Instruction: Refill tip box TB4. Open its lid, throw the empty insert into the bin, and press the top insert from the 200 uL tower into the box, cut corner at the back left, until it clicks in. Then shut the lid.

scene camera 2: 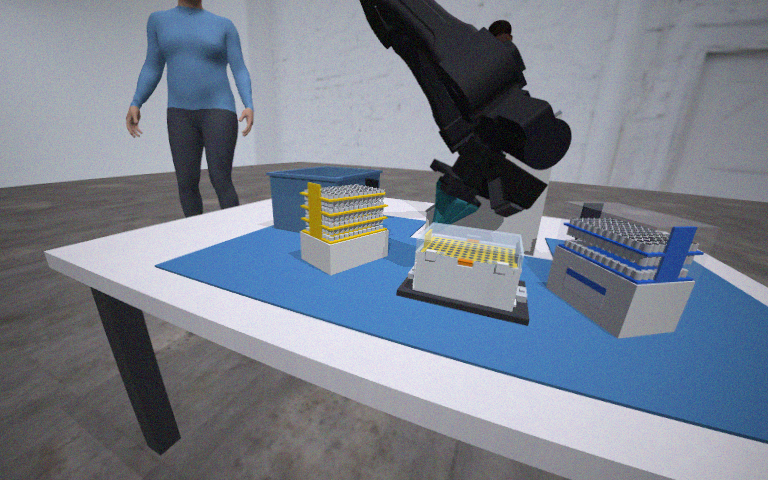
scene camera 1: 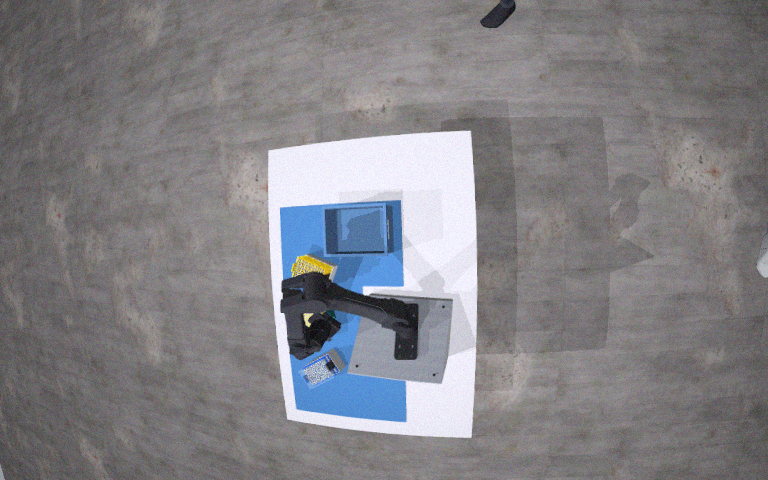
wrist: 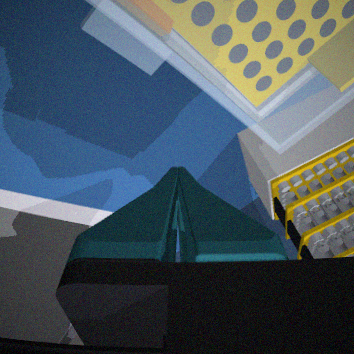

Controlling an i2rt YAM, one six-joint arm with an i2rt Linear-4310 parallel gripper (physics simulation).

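Observation:
The tip box (scene camera 2: 464,283) stands on a black holder with its clear lid (scene camera 2: 492,233) shut. Its yellow insert (scene camera 2: 474,252) (wrist: 260,31) shows empty holes through the lid. In the overhead view the arm hides most of the box. The tower of yellow inserts (scene camera 1: 311,264) (scene camera 2: 352,213) (wrist: 320,200) holds several layers full of tips on a white base. My gripper (scene camera 2: 436,222) (wrist: 177,177) is shut with nothing between its teal fingertips. It is behind the box in the second scene view, near the lid's back left corner; contact cannot be told.
The blue bin (scene camera 1: 325,232) (scene camera 2: 294,200) stands beyond the yellow tower. A second tower with blue inserts (scene camera 1: 321,369) (scene camera 2: 623,243) under a clear cover stands on the box's other side. The arm's grey base plate (scene camera 1: 376,350) is beside the blue mat (scene camera 1: 373,399) (scene camera 2: 254,283). A person (scene camera 2: 195,62) stands behind the table.

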